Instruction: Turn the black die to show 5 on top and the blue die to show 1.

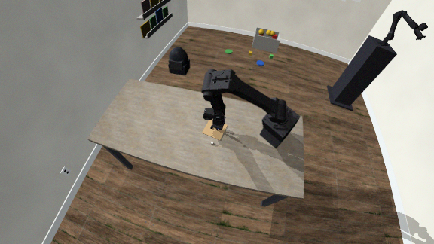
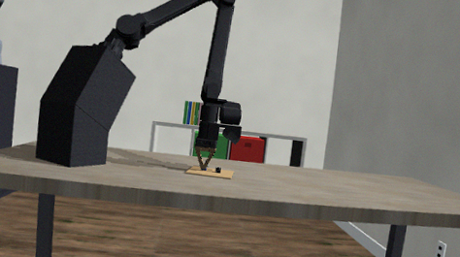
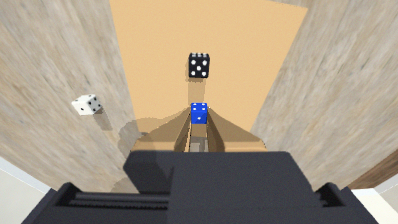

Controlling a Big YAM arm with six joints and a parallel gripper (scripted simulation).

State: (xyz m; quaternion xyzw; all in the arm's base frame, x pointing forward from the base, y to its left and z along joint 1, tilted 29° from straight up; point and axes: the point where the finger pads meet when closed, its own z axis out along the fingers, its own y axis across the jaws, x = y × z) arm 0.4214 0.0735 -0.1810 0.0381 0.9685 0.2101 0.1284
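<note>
Now: hand right at the blue die. The rest, counted from my hand: black die: 50 mm ahead, 10 mm below; white die: 10 mm ahead, 120 mm to the left, 10 mm below; tan mat: 30 mm ahead, 20 mm below.
</note>
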